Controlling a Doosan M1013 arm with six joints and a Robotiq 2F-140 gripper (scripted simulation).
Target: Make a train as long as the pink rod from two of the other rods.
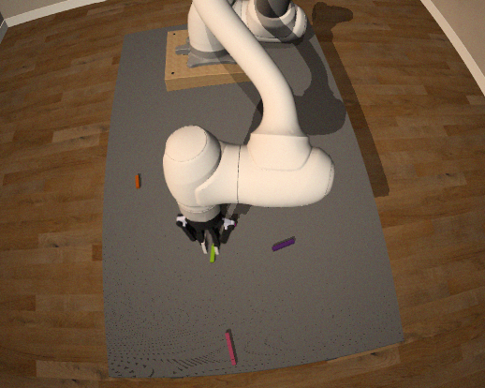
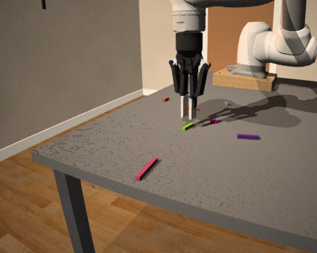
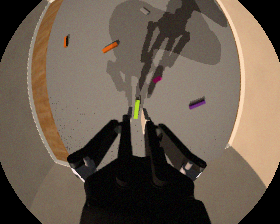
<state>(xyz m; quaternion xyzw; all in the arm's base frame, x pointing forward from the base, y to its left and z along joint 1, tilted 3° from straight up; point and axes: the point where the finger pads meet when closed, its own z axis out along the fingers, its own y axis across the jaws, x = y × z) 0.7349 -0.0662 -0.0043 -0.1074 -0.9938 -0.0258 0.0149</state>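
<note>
Now: the lime rod 6 cm below my hand. Also, from my hand: purple rod 18 cm to the left, 6 cm below; then magenta rod 7 cm behind, 6 cm to the left, 6 cm below; then pink rod 27 cm ahead, 6 cm below, 1 cm to the left.
</note>
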